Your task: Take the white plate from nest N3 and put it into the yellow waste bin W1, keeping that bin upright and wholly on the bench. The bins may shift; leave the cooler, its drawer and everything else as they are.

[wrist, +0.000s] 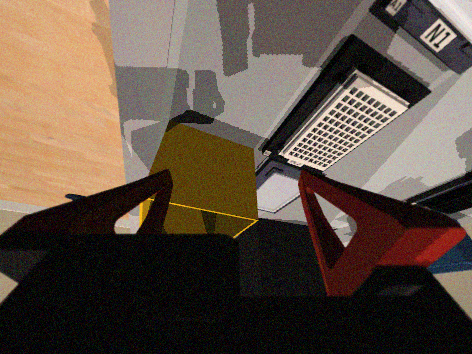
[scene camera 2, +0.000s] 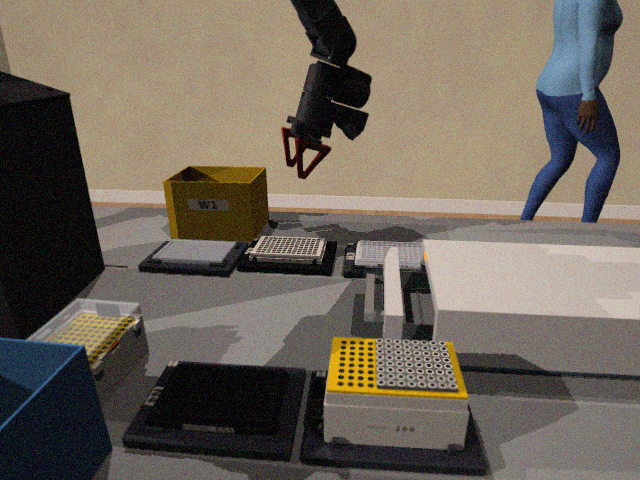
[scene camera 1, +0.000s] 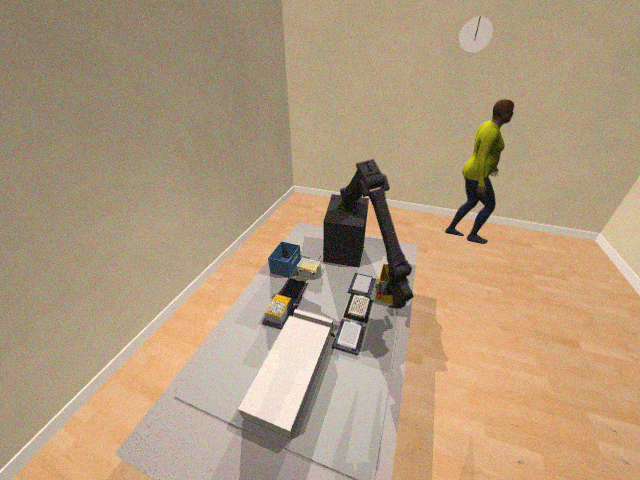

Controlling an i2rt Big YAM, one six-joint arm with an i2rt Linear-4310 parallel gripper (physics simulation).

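Places are measured from the arm's base along level axes (x left, y back, z up), in centimetres.
Pixels of known places: gripper, fingertip midpoint: [wrist: 235,176] [scene camera 2: 295,172] [scene camera 1: 388,296]; arm's base, link origin: [scene camera 1: 349,206].
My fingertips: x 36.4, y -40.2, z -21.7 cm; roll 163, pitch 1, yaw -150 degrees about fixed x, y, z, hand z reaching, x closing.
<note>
Ahead of a thing's pixels: the offset from my fingertips to its middle. "*": to the spot under its first point.
A white gridded plate @(dx -13.3, dy -2.3, dz -10.8 cm) [scene camera 1: 358,306] [scene camera 2: 287,249] [wrist: 350,125] lies flat in the middle nest of the back row; that nest's label is too small to read. A pale smooth-topped plate @(dx -17.1, dy +14.4, dz -11.1 cm) [scene camera 1: 361,283] [scene camera 2: 193,251] [wrist: 277,187] lies in the neighbouring nest nearer the pedestal. The yellow bin W1 @(dx -1.5, dy +16.3, dz -6.7 cm) [scene camera 1: 385,273] [scene camera 2: 222,222] [wrist: 210,165] stands upright on the bench behind these nests. My gripper [scene camera 2: 296,171] [wrist: 235,176] is open and empty. It hangs tilted in the air, above rim height and to the right of W1 in scene camera 2.
A clear plate @(dx -11.8, dy -20.7, dz -10.8 cm) [scene camera 1: 349,333] [scene camera 2: 369,253] lies in nest N1 @(* dx -15.5, dy -13.3, dz -11.5 cm) [wrist: 450,56], beside the white cooler @(* dx -27.0, dy -49.4, dz -4.3 cm) [scene camera 1: 289,366] [scene camera 2: 537,273] and its drawer front @(dx -30.3, dy -21.9, dz -8.8 cm) [scene camera 2: 392,294]. A tip rack @(dx -49.0, dy -23.6, dz -8.2 cm) [scene camera 2: 392,413], a black plate @(dx -51.1, dy -6.2, dz -10.8 cm) [scene camera 2: 217,397], a blue bin @(dx -65.7, dy +10.2, dz -6.7 cm) [scene camera 1: 284,263] [scene camera 2: 56,408] and a black pedestal [scene camera 1: 343,237] [scene camera 2: 41,196] stand around.
</note>
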